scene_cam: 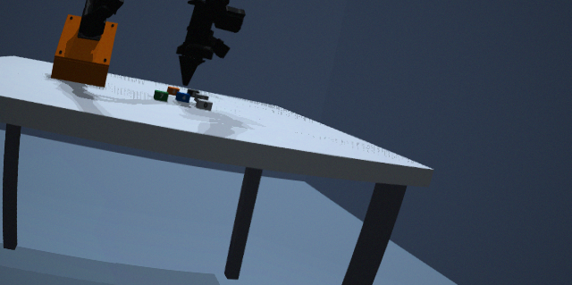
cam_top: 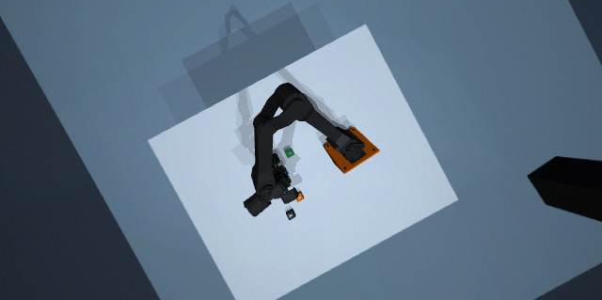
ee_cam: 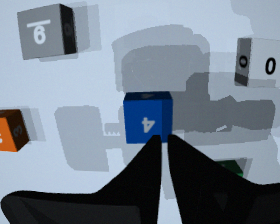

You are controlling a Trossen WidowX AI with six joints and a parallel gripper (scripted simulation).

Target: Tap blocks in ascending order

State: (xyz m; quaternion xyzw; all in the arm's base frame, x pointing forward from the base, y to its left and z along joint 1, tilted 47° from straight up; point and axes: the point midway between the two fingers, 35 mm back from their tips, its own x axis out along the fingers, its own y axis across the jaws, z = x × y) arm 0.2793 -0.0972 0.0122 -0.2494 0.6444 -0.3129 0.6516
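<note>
The blue block is 10 mm to the left of my gripper tip and 30 mm below it. The rest, counted from my gripper tip: green block: 70 mm behind, 50 mm to the right, 30 mm below; then grey block: 70 mm ahead, 70 mm to the left, 30 mm below; then white block: 30 mm ahead, 80 mm to the right, 30 mm below.
</note>
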